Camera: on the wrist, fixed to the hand. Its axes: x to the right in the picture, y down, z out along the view.
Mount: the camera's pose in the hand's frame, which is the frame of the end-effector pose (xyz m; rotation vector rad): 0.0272 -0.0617 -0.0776 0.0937 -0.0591 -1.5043
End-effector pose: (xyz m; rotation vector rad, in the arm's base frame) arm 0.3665 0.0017 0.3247 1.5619 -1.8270 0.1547
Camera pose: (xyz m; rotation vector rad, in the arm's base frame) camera 0.4555 0.0038 0.3761 2.5541 -0.2978 -0.5075
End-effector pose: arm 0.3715 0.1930 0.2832 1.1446 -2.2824 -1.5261
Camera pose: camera 0.4239 0.1077 0.2598 -2.0749 0.8374 1.0679
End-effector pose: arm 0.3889 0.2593 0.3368 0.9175 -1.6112 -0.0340
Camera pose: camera 0.4883 0.2368 0.3503 2.0015 -0.6425 -1.0196
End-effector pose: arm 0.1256 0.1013 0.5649 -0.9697 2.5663 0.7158
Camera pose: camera 0.1398 0.0044 0.5960 -2.2184 1.1241 0.1280
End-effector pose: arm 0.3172 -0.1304 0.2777 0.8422 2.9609 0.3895
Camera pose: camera 0.2542 -0.1846 0.3382 -1.3181 2.5966 0.0891
